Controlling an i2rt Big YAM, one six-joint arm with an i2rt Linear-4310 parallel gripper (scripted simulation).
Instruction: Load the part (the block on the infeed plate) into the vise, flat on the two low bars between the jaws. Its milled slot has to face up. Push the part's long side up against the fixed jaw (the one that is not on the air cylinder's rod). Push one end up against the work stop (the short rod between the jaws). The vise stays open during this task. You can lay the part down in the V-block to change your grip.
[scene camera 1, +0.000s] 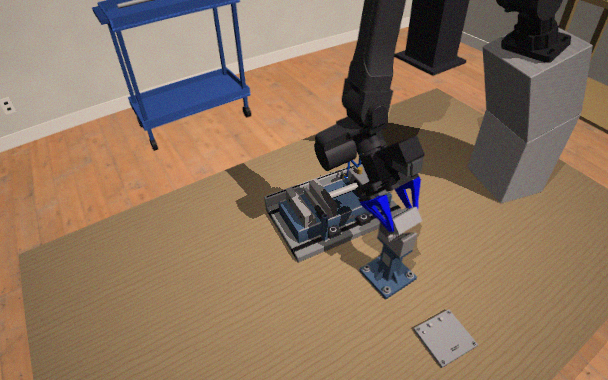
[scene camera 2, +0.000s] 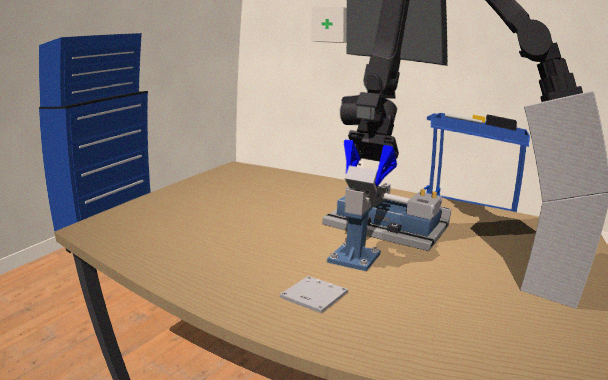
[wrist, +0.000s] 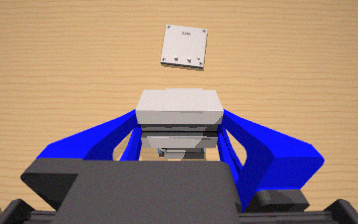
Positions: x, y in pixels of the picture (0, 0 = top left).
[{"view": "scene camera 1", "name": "my gripper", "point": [403, 224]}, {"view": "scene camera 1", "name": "infeed plate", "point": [438, 339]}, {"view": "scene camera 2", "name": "my gripper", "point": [361, 182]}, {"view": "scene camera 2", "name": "infeed plate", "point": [321, 294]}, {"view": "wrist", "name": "my gripper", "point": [179, 112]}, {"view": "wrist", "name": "part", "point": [169, 118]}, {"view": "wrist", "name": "infeed plate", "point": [182, 46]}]
